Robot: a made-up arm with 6 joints. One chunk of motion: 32 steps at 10 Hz.
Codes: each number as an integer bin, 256 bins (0 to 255) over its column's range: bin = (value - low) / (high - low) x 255, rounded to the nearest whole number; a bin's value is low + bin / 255 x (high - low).
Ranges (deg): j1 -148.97..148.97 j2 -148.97..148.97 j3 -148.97..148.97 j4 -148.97..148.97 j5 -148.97..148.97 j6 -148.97..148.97
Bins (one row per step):
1: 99 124 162 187 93 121
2: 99 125 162 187 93 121
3: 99 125 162 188 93 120
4: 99 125 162 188 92 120
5: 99 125 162 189 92 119
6: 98 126 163 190 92 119
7: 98 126 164 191 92 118
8: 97 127 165 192 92 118
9: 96 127 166 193 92 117
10: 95 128 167 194 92 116
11: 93 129 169 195 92 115
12: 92 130 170 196 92 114
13: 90 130 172 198 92 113
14: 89 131 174 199 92 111
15: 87 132 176 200 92 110
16: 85 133 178 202 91 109
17: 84 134 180 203 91 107
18: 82 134 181 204 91 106
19: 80 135 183 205 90 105
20: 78 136 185 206 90 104
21: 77 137 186 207 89 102
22: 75 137 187 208 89 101
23: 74 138 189 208 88 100
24: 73 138 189 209 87 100
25: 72 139 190 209 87 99
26: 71 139 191 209 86 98
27: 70 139 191 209 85 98
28: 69 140 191 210 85 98
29: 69 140 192 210 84 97
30: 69 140 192 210 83 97
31: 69 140 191 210 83 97
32: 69 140 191 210 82 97
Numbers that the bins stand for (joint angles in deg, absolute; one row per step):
1: -33.30 -4.09 40.31 69.52 -40.31 -7.59
2: -33.30 -2.92 40.31 69.52 -40.31 -7.59
3: -33.30 -2.92 40.31 70.69 -40.31 -8.76
4: -33.30 -2.92 40.31 70.69 -41.48 -8.76
5: -33.30 -2.92 40.31 71.86 -41.48 -9.93
6: -34.47 -1.75 41.48 73.02 -41.48 -9.93
7: -34.47 -1.75 42.65 74.19 -41.48 -11.10
8: -35.64 -0.58 43.81 75.36 -41.48 -11.10
9: -36.80 -0.58 44.98 76.53 -41.48 -12.27
10: -37.97 0.58 46.15 77.70 -41.48 -13.44
11: -40.31 1.75 48.49 78.87 -41.48 -14.60
12: -41.48 2.92 49.66 80.03 -41.48 -15.77
13: -43.81 2.92 51.99 82.37 -41.48 -16.94
14: -44.98 4.09 54.33 83.54 -41.48 -19.28
15: -47.32 5.26 56.67 84.71 -41.48 -20.45
16: -49.66 6.43 59.00 87.05 -42.65 -21.62
17: -50.83 7.59 61.34 88.21 -42.65 -23.95
18: -53.16 7.59 62.51 89.38 -42.65 -25.12
19: -55.50 8.76 64.85 90.55 -43.81 -26.29
20: -57.84 9.93 67.18 91.72 -43.81 -27.46
21: -59.00 11.10 68.35 92.89 -44.98 -29.79
22: -61.34 11.10 69.52 94.06 -44.98 -30.96
23: -62.51 12.27 71.86 94.06 -46.15 -32.13
24: -63.68 12.27 71.86 95.22 -47.32 -32.13
25: -64.85 13.44 73.02 95.22 -47.32 -33.30
26: -66.01 13.44 74.19 95.22 -48.49 -34.47
27: -67.18 13.44 74.19 95.22 -49.66 -34.47
28: -68.35 14.60 74.19 96.39 -49.66 -34.47
29: -68.35 14.60 75.36 96.39 -50.83 -35.64
30: -68.35 14.60 75.36 96.39 -51.99 -35.64
31: -68.35 14.60 74.19 96.39 -51.99 -35.64
32: -68.35 14.60 74.19 96.39 -53.16 -35.64

